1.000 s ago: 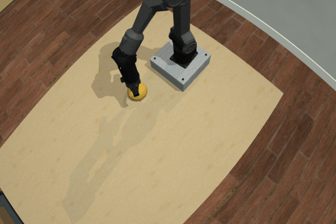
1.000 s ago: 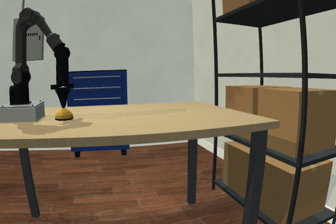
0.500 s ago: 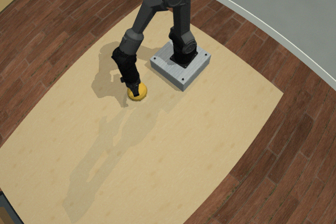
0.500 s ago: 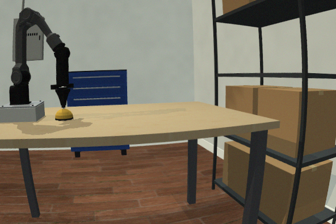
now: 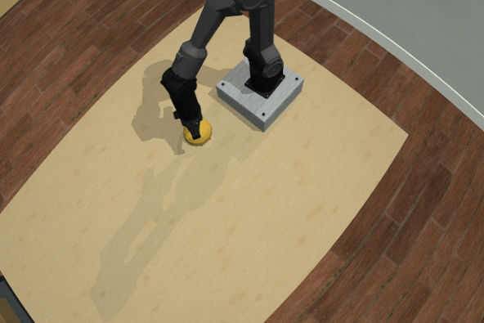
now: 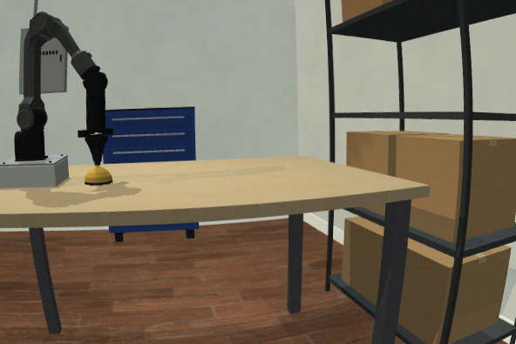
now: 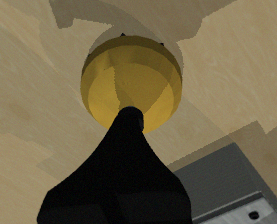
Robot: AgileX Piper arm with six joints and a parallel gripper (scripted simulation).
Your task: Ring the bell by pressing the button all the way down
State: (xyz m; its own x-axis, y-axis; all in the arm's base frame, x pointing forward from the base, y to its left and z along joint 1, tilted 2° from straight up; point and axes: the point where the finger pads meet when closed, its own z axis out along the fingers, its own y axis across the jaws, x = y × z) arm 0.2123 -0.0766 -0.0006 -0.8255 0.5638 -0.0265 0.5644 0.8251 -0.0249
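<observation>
My gripper is now 20 mm above the button. The rest, counted from my hand: yellow dome bell 30 mm below.
</observation>
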